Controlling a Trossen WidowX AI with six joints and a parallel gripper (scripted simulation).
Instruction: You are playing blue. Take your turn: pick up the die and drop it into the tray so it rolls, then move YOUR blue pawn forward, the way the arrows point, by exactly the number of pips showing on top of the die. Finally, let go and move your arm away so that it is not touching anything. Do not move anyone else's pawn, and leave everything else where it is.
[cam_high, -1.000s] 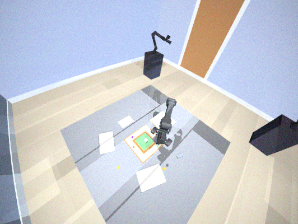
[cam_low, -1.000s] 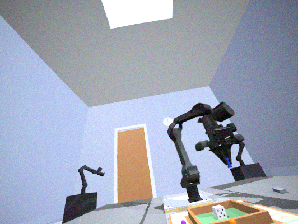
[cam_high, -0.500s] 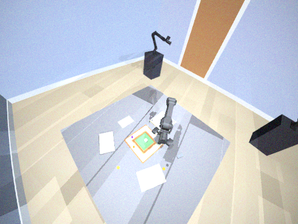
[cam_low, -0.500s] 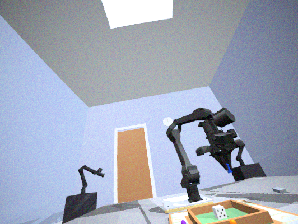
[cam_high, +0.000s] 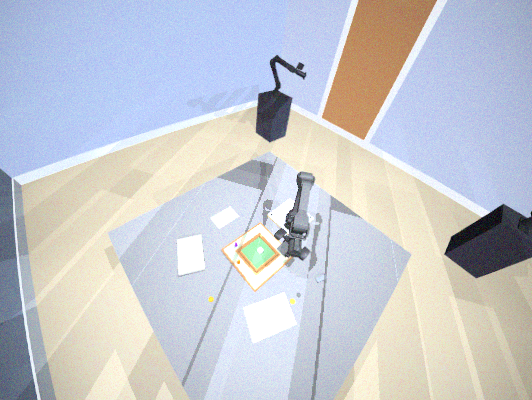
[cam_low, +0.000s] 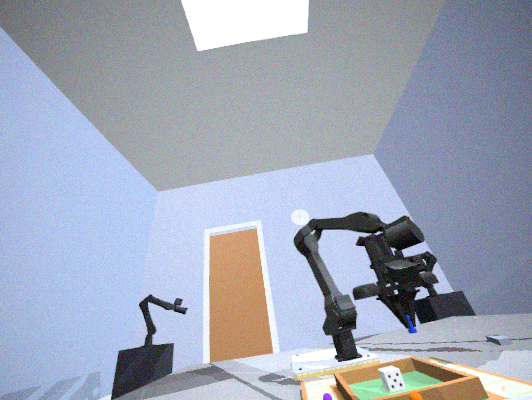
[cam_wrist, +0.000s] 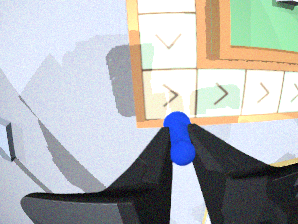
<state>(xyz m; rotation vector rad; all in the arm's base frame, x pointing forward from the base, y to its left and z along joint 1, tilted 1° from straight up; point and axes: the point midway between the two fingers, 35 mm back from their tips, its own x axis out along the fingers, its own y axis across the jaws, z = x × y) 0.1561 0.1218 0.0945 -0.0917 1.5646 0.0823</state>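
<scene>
My gripper tip is now 110 mm to the left of the white die, 100 mm short of it and 50 mm above it. Round my gripper tip: purple pawn (220 mm to the right, 180 mm ahead, 50 mm below); orange pawn (230 mm ahead, 130 mm to the right, 50 mm below); blue pawn (10 mm above).
</scene>
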